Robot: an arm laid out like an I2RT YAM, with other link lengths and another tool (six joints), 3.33 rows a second.
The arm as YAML. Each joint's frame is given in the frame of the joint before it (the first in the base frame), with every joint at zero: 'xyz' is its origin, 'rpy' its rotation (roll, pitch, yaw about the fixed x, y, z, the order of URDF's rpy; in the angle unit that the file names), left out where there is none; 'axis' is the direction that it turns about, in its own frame. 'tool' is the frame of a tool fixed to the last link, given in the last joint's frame.
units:
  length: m
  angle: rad
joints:
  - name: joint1
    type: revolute
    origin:
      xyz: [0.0, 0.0, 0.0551]
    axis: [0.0, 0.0, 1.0]
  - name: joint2
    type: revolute
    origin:
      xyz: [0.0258, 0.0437, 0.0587]
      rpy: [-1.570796, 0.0, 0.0]
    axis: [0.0, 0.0, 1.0]
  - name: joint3
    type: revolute
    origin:
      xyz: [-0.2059, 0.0, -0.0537]
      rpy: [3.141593, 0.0, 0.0]
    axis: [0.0, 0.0, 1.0]
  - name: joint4
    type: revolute
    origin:
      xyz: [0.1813, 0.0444, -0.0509]
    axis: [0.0, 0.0, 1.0]
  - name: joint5
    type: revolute
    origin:
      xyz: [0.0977, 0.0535, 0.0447]
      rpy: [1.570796, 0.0, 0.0]
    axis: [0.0, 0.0, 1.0]
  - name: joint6
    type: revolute
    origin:
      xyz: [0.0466, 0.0, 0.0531]
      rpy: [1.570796, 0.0, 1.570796]
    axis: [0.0, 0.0, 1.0]
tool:
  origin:
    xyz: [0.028, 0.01, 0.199]
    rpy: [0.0, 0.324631, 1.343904]
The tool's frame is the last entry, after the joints.
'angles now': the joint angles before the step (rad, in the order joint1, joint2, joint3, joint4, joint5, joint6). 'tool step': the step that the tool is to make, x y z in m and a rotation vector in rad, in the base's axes. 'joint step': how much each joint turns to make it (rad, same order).
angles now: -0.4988, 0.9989, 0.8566, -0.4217, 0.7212, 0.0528
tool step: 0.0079, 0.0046, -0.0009, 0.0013, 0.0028, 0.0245
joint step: 0.0245, 0.0038, 0.0001, 0.0008, 0.0001, -0.0002
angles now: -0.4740, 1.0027, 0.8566, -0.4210, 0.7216, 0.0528
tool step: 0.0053, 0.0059, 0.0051, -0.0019, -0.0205, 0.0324
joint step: 0.0138, -0.0361, -0.0031, -0.0108, -0.0198, -0.0045
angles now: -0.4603, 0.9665, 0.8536, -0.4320, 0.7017, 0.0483
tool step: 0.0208, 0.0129, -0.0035, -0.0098, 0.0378, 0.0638
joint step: 0.0774, 0.0299, -0.0005, 0.0116, 0.0244, -0.0180
